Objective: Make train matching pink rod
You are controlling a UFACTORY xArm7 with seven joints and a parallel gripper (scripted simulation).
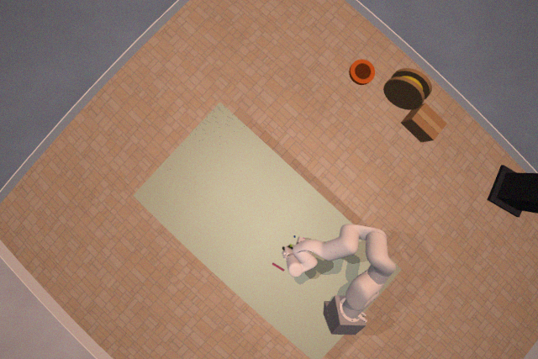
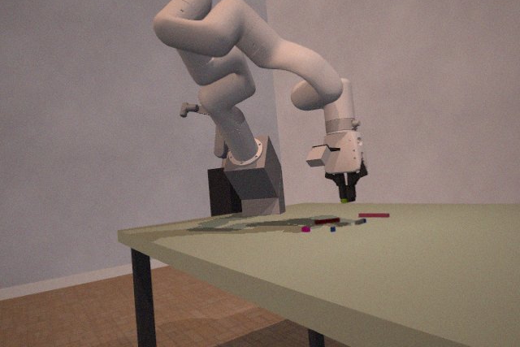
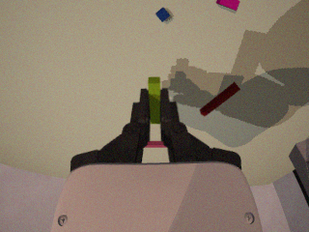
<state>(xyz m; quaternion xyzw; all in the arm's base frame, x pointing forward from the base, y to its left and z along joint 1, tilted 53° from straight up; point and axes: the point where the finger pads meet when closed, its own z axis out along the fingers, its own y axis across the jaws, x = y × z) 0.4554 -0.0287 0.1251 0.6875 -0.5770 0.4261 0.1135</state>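
My gripper is now 80 mm above the grey rod and 40 mm to the right of it. The rest, counted from my hand: red rod: 100 mm behind, 80 mm below, 50 mm to the left; then lime rod: 20 mm below; then magenta rod: 80 mm to the right, 80 mm below, 80 mm behind.
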